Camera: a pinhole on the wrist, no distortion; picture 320 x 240 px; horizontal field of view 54.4 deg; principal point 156.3 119.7 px. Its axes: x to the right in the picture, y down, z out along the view. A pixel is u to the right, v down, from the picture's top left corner.
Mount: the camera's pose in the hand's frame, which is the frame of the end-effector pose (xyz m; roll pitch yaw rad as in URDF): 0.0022 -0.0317 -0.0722 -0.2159 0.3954 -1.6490
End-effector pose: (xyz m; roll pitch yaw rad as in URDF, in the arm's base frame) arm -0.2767 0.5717 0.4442 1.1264 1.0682 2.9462
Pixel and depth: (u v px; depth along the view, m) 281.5 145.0 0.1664
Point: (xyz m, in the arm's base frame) -0.1696 0.6653 0.3494
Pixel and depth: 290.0 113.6 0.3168
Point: -0.0877 0.8067 0.3164
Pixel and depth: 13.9 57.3 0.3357
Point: -0.3206 0.8689 0.4892
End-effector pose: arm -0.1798 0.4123 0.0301 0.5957 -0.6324 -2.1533
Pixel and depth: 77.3 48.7 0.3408
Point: -0.3094 0.6345 0.1776
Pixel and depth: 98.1 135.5 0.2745
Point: -0.3296 0.5194 0.1583
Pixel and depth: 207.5 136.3 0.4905
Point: -0.5565 0.6291 0.1845
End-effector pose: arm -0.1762 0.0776 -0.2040 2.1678 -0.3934 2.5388
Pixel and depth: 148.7 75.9 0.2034
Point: -0.2128 0.1489 -0.3428
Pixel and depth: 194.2 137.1 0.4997
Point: -0.3279 0.3393 -0.5568
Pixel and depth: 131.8 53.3 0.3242
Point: -0.1808 0.2327 -0.4356
